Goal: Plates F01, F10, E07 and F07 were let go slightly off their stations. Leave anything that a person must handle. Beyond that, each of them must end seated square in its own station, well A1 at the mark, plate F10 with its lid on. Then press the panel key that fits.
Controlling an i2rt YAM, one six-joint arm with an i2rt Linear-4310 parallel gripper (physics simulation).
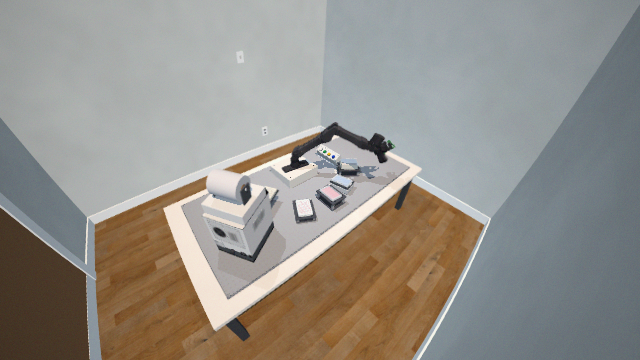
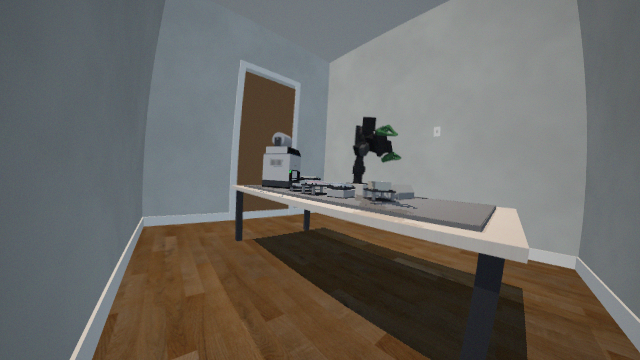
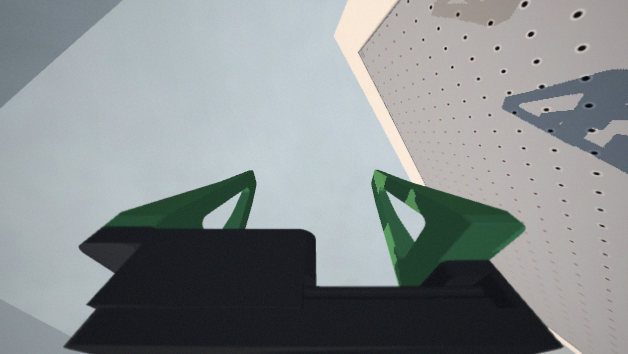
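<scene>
My gripper (image 1: 391, 145) (image 2: 398, 145) (image 3: 313, 176) is open and empty, raised high over the table's far right part. A white plate with pinkish wells (image 1: 304, 207) sits on a dark station nearest the machine. A pink plate (image 1: 330, 193) sits on a raised dark stand. A pale blue plate (image 1: 342, 181) lies beside it. A greyish block-like plate (image 1: 348, 165) (image 2: 379, 185) is on a dark stand near the panel. The plate names, A1 corners and exact seating are too small to tell. The key panel (image 1: 328, 153) has several coloured keys.
A white machine (image 1: 235, 220) (image 2: 280, 167) with a roll on top stands at the left end, with a dark shelf (image 1: 273, 194) at its side. The arm's white base box (image 1: 293, 176) is at the back edge. The perforated grey mat (image 1: 210, 250) (image 3: 475, 175) covers most of the table.
</scene>
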